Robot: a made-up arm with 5 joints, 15 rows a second.
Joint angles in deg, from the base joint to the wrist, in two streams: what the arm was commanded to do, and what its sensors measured. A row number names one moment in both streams.
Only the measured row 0 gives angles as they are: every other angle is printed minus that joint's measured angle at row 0.
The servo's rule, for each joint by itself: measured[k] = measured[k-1] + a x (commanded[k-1-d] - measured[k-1]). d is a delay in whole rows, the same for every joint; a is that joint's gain. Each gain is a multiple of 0.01, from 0.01 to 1. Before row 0 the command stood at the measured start. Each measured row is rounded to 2 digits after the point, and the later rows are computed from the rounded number. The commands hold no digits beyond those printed.
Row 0, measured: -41.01, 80.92, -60.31, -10.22, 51.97
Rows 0 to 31, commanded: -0.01, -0.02, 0.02, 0.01, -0.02; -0.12, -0.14, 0.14, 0.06, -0.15; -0.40, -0.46, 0.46, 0.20, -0.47; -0.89, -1.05, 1.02, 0.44, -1.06; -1.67, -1.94, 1.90, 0.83, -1.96; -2.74, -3.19, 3.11, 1.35, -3.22; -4.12, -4.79, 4.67, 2.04, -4.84; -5.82, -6.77, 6.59, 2.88, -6.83; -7.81, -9.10, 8.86, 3.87, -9.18; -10.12, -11.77, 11.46, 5.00, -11.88; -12.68, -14.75, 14.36, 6.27, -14.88; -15.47, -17.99, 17.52, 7.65, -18.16; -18.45, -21.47, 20.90, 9.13, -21.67; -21.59, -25.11, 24.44, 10.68, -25.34; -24.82, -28.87, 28.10, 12.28, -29.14; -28.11, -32.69, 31.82, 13.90, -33.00; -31.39, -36.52, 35.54, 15.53, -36.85; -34.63, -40.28, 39.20, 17.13, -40.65; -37.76, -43.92, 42.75, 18.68, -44.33; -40.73, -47.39, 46.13, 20.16, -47.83; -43.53, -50.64, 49.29, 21.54, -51.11; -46.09, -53.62, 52.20, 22.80, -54.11; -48.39, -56.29, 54.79, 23.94, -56.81; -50.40, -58.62, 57.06, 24.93, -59.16; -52.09, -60.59, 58.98, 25.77, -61.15; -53.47, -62.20, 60.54, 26.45, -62.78; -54.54, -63.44, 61.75, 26.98, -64.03; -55.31, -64.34, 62.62, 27.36, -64.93; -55.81, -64.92, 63.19, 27.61, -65.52; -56.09, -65.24, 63.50, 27.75, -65.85; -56.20, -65.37, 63.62, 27.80, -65.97; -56.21, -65.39, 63.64, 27.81, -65.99
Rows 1 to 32, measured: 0.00, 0.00, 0.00, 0.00, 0.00; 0.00, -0.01, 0.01, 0.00, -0.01; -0.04, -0.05, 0.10, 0.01, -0.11; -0.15, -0.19, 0.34, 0.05, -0.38; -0.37, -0.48, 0.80, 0.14, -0.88; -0.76, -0.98, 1.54, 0.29, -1.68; -1.35, -1.73, 2.59, 0.52, -2.82; -2.18, -2.77, 3.98, 0.85, -4.31; -3.27, -4.13, 5.73, 1.30, -6.17; -4.63, -5.82, 7.83, 1.87, -8.40; -6.28, -7.84, 10.26, 2.56, -10.98; -8.20, -10.19, 13.01, 3.38, -13.87; -10.38, -12.84, 16.03, 4.32, -17.04; -12.80, -15.77, 19.29, 5.38, -20.47; -15.44, -18.95, 22.74, 6.55, -24.07; -18.25, -22.32, 26.33, 7.81, -27.82; -21.21, -25.85, 30.01, 9.15, -31.65; -24.26, -29.48, 33.72, 10.55, -35.50; -27.37, -33.15, 37.39, 12.00, -39.31; -30.49, -36.81, 40.98, 13.47, -43.02; -33.56, -40.41, 44.43, 14.94, -46.58; -36.55, -43.89, 47.69, 16.39, -49.93; -39.41, -47.20, 50.71, 17.80, -53.02; -42.10, -50.29, 53.44, 19.15, -55.82; -44.59, -53.12, 55.87, 20.42, -58.29; -46.84, -55.66, 57.95, 21.60, -60.41; -48.83, -57.88, 59.69, 22.67, -62.16; -50.54, -59.77, 61.07, 23.62, -63.54; -51.97, -61.32, 62.11, 24.44, -64.57; -53.12, -62.54, 62.83, 25.14, -65.27; -54.01, -63.46, 63.28, 25.71, -65.70; -54.67, -64.11, 63.51, 26.17, -65.90
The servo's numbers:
d 1
a 0.30 0.34 0.67 0.22 0.74

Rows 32 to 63, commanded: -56.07, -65.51, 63.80, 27.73, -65.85; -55.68, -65.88, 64.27, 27.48, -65.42; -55.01, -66.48, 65.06, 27.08, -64.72; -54.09, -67.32, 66.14, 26.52, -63.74; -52.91, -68.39, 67.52, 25.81, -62.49; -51.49, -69.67, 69.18, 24.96, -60.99; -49.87, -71.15, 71.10, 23.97, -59.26; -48.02, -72.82, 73.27, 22.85, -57.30; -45.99, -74.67, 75.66, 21.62, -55.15; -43.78, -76.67, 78.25, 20.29, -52.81; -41.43, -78.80, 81.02, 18.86, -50.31; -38.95, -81.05, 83.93, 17.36, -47.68; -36.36, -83.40, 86.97, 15.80, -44.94; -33.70, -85.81, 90.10, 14.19, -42.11; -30.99, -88.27, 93.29, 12.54, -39.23; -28.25, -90.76, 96.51, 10.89, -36.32; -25.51, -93.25, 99.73, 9.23, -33.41; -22.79, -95.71, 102.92, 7.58, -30.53; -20.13, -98.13, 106.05, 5.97, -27.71; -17.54, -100.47, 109.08, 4.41, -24.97; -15.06, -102.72, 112.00, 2.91, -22.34; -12.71, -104.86, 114.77, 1.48, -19.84; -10.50, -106.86, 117.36, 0.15, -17.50; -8.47, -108.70, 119.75, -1.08, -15.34; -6.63, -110.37, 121.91, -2.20, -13.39; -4.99, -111.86, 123.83, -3.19, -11.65; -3.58, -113.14, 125.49, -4.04, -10.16; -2.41, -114.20, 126.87, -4.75, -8.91; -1.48, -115.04, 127.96, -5.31, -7.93; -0.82, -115.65, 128.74, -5.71, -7.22; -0.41, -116.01, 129.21, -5.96, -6.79; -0.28, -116.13, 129.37, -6.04, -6.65
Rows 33 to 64, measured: -55.13, -64.55, 63.60, 26.53, -65.97; -55.41, -64.88, 63.73, 26.79, -65.88; -55.49, -65.22, 64.09, 26.94, -65.54; -55.35, -65.65, 64.74, 26.97, -64.93; -54.97, -66.22, 65.68, 26.87, -64.05; -54.35, -66.96, 66.91, 26.64, -62.90; -53.49, -67.88, 68.43, 26.27, -61.49; -52.40, -68.99, 70.22, 25.76, -59.84; -51.09, -70.29, 72.26, 25.12, -57.96; -49.56, -71.78, 74.54, 24.35, -55.88; -47.83, -73.44, 77.03, 23.46, -53.61; -45.91, -75.26, 79.70, 22.45, -51.17; -43.82, -77.23, 82.53, 21.33, -48.59; -41.58, -79.33, 85.50, 20.11, -45.89; -39.22, -81.53, 88.58, 18.81, -43.09; -36.75, -83.82, 91.74, 17.43, -40.23; -34.20, -86.18, 94.94, 15.99, -37.34; -31.59, -88.58, 98.15, 14.50, -34.43; -28.95, -91.00, 101.35, 12.98, -31.54; -26.30, -93.42, 104.50, 11.44, -28.71; -23.67, -95.82, 107.57, 9.89, -25.94; -21.09, -98.17, 110.54, 8.35, -23.28; -18.58, -100.44, 113.37, 6.84, -20.73; -16.16, -102.62, 116.04, 5.37, -18.34; -13.85, -104.69, 118.53, 3.95, -16.12; -11.68, -106.62, 120.79, 2.60, -14.10; -9.67, -108.40, 122.83, 1.33, -12.29; -7.84, -110.01, 124.61, 0.15, -10.71; -6.21, -111.43, 126.12, -0.93, -9.38; -4.79, -112.66, 127.35, -1.89, -8.31; -3.60, -113.68, 128.28, -2.73, -7.50; -2.64, -114.47, 128.90, -3.44, -6.97
